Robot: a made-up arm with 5 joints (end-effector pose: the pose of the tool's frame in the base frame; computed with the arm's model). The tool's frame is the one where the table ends. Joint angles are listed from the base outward.
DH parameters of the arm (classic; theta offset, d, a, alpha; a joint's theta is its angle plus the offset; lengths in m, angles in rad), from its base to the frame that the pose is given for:
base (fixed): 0 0.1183 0 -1.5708
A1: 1.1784 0 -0.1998 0
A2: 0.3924 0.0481 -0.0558 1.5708
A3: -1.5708 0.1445 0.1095 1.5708
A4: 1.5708 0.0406 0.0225 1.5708
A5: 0 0.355 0.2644 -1.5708
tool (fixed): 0 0.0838 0 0
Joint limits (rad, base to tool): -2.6..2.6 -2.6..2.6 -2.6..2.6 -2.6..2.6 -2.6..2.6
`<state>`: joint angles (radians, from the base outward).
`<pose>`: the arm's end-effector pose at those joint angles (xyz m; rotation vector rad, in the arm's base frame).
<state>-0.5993 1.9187 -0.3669 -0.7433 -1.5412</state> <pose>-0.1604 -0.4495 0.2415 -0.3629 2.5179 -1.0480</pose>
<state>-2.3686 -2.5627 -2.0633 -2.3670 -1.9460</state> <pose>-0.0558 -0.2270 0.0459 -0.3694 0.5524 -1.1886</pose>
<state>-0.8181 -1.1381 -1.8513 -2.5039 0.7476</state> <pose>-0.0211 0.2965 0.0457 -0.2636 0.7770 1.3639</pose>
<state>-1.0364 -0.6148 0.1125 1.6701 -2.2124</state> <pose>-0.0587 -0.0687 0.6640 -1.5999 0.3299 -0.5126</pose>
